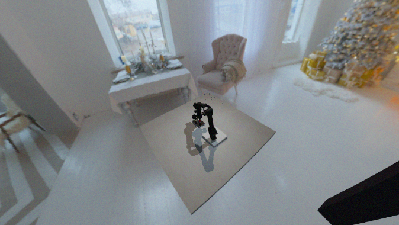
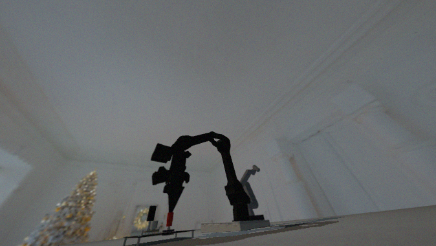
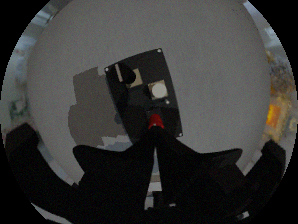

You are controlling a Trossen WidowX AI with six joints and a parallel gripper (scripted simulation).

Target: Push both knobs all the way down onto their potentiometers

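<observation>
Now: the red knob 10 mm below my gripper tip. Round my gripper tip: black knob 60 mm ahead, 30 mm to the left.
</observation>
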